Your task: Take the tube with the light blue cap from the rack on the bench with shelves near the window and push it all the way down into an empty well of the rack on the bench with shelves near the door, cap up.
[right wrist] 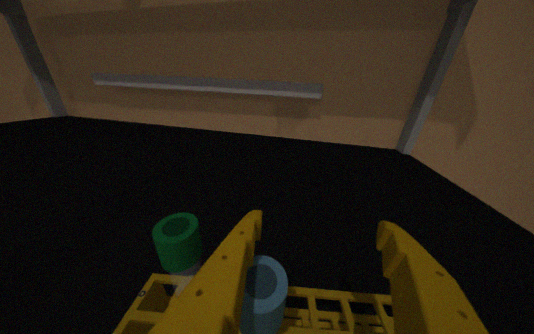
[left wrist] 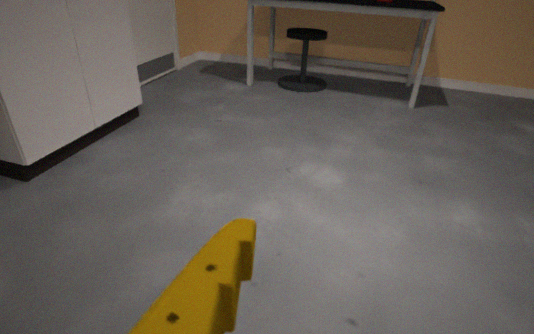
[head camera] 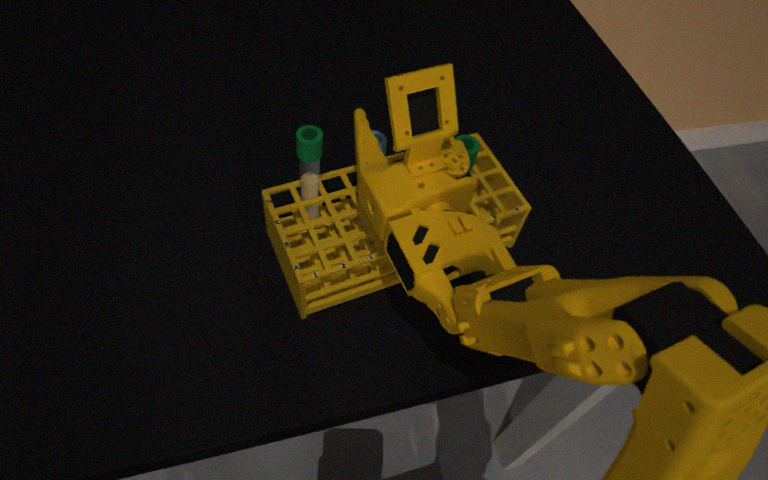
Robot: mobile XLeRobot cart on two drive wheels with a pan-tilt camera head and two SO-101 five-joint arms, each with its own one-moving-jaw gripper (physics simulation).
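Frame: origin at the left arm's base, x ahead, y left, z up, level; centimetres.
Where they show: left hand, its tool point: (left wrist: 254,242); right hand, its tool point: (right wrist: 261,221) (head camera: 362,113).
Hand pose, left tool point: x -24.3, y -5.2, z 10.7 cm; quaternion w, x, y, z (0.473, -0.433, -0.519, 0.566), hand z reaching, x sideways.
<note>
After its pixels a point has its place.
The tube with the light blue cap (head camera: 380,141) @(x 30.7, y -26.9, z 10.6 cm) (right wrist: 272,287) @(x 30.8, y -26.9, z 10.6 cm) stands cap up in the yellow rack (head camera: 283,254) @(x 28.3, y -19.0, z 2.6 cm) (right wrist: 340,293) @(x 34.8, y -31.3, z 4.4 cm). In the head view my right arm hides most of it. My right gripper (right wrist: 320,220) is open above the rack, with a wide gap between its jaws. In the right wrist view the blue cap shows low, beside the left-hand jaw, which overlaps its left edge; neither jaw presses on it from both sides. My left gripper (left wrist: 245,235) is fully open, with one notched jaw in view over the floor. The other bench's rack does not show.
A green-capped tube (head camera: 309,144) @(x 31.6, y -22.0, z 10.6 cm) (right wrist: 177,242) @(x 31.8, y -22.8, z 10.6 cm) stands near the rack's left end. Another green cap (head camera: 468,148) @(x 28.7, y -32.8, z 10.6 cm) shows behind the right arm. The rack stands on a black bench top (head camera: 141,254) @(x 33.8, y -7.8, z -1.3 cm). The left wrist view shows a white cabinet (left wrist: 45,75) @(x -145.0, y -141.3, z -30.3 cm), a stool (left wrist: 306,35) @(x -312.3, y -41.0, z -30.3 cm) and a bench (left wrist: 345,9) @(x -305.0, y -11.9, z -7.9 cm).
</note>
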